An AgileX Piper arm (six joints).
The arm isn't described. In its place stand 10 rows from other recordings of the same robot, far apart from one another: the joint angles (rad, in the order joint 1, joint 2, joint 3, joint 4, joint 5, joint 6), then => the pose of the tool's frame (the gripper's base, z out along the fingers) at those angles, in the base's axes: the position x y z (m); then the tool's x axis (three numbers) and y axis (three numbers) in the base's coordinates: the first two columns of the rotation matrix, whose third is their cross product.
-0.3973 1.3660 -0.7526 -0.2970 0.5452 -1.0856 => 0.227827 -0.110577 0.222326 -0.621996 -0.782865 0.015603 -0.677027 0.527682 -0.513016
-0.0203 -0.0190 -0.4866 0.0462 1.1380 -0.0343 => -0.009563 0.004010 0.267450 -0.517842 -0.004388 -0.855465 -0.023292 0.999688 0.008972
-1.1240 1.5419 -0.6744 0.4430 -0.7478 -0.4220 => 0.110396 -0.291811 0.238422 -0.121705 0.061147 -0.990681 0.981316 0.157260 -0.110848
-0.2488 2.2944 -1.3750 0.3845 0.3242 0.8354 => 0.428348 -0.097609 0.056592 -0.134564 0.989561 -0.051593 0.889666 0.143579 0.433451
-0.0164 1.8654 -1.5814 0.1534 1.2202 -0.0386 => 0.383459 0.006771 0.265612 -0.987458 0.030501 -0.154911 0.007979 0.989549 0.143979
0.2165 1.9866 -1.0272 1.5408 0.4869 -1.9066 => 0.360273 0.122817 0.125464 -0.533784 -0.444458 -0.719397 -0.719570 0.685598 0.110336
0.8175 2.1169 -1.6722 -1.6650 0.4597 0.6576 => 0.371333 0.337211 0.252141 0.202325 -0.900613 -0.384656 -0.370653 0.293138 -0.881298
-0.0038 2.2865 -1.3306 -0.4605 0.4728 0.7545 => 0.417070 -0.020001 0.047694 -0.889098 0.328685 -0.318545 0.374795 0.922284 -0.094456
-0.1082 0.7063 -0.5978 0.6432 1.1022 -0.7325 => 0.105755 0.037494 0.286476 -0.709545 -0.258600 -0.655494 -0.504888 0.835487 0.216911
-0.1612 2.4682 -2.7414 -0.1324 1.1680 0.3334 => 0.525670 -0.096677 0.312856 -0.615856 0.379258 -0.690568 0.430287 0.896156 0.108432
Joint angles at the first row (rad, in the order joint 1, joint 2, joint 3, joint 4, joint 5, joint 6):
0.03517, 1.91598, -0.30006, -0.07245, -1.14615, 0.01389
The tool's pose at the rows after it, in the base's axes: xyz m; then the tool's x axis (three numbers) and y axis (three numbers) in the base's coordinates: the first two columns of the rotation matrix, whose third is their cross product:
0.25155 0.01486 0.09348 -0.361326 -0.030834 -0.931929 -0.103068 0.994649 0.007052
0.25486 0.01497 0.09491 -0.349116 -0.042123 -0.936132 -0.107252 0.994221 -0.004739
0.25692 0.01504 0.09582 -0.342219 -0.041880 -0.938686 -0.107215 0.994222 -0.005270
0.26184 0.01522 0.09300 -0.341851 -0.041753 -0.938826 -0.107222 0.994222 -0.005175
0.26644 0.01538 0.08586 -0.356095 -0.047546 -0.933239 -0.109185 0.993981 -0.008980
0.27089 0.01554 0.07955 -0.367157 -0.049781 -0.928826 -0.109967 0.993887 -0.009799
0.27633 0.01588 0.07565 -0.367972 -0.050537 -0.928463 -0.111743 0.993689 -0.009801
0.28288 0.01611 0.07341 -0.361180 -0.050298 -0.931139 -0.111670 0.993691 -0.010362
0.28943 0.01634 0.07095 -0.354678 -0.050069 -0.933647 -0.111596 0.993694 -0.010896
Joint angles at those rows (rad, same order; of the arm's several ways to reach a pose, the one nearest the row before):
0.03519, 1.91596, -0.31174, -0.07242, -1.14613, 0.01174
0.03516, 1.91597, -0.32351, -0.07246, -1.14613, 0.00000
0.03514, 1.91600, -0.33086, -0.07247, -1.14617, 0.00000
0.03515, 1.93683, -0.35039, -0.07246, -1.14787, 0.00000
0.03514, 1.97348, -0.37115, -0.07247, -1.14792, -0.00530
0.03516, 2.00593, -0.39154, -0.07245, -1.14787, -0.00715
0.03517, 2.03005, -0.41467, -0.07422, -1.14788, -0.00715
0.03517, 2.04919, -0.44112, -0.07423, -1.14789, -0.00715
0.03517, 2.06899, -0.46792, -0.07423, -1.14786, -0.00715

